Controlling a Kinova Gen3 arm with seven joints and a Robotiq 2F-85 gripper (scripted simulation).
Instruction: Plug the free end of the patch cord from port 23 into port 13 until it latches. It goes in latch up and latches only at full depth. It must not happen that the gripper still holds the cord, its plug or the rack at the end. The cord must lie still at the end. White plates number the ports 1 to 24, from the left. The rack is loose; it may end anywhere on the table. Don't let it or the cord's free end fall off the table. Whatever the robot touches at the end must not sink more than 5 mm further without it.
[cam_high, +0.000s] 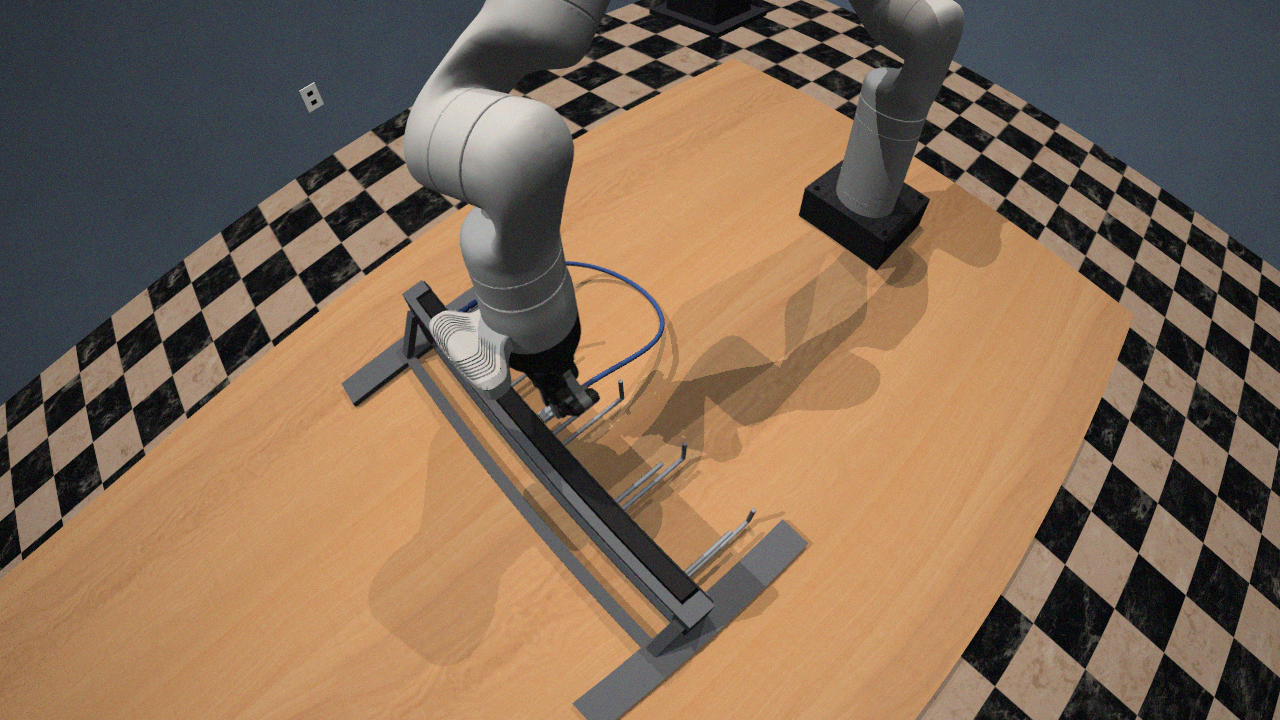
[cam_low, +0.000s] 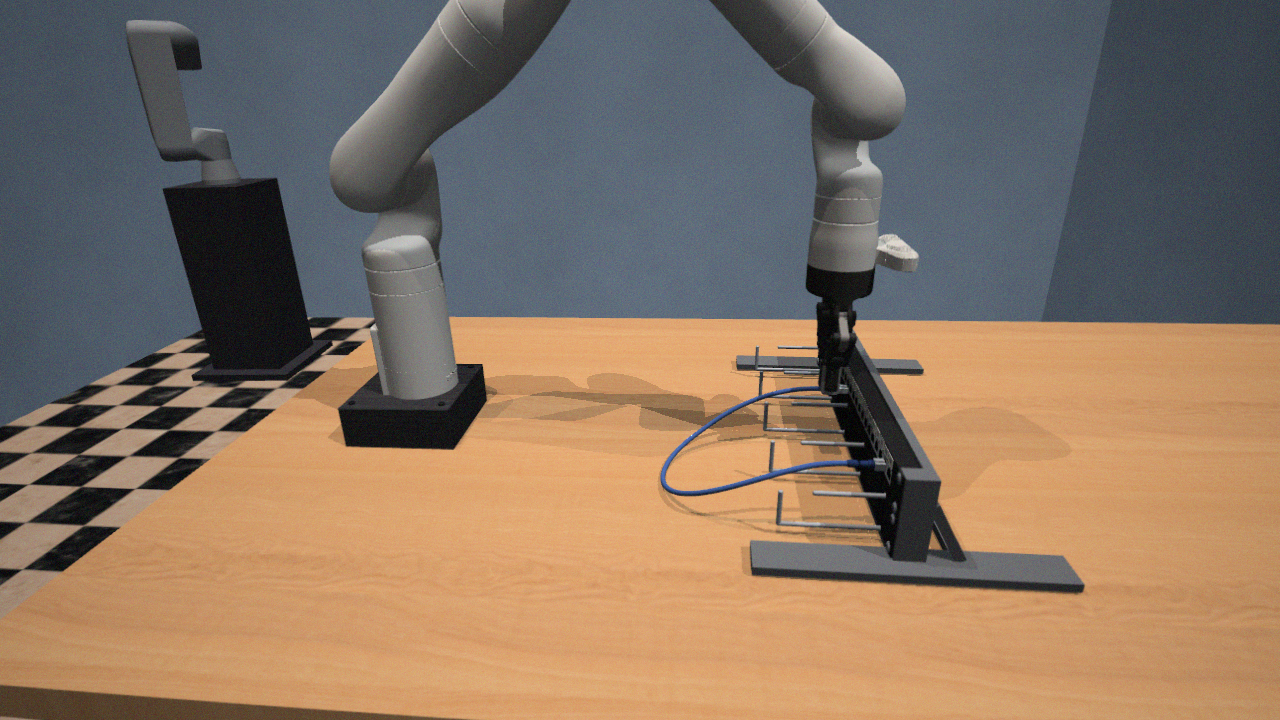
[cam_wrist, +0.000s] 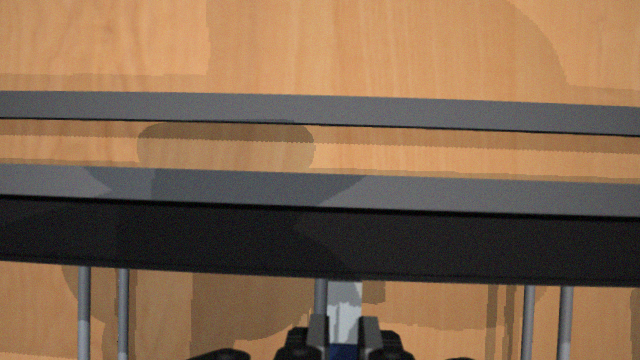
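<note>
My hand is 1 cm short of the plug and 1 cm above it.
</note>
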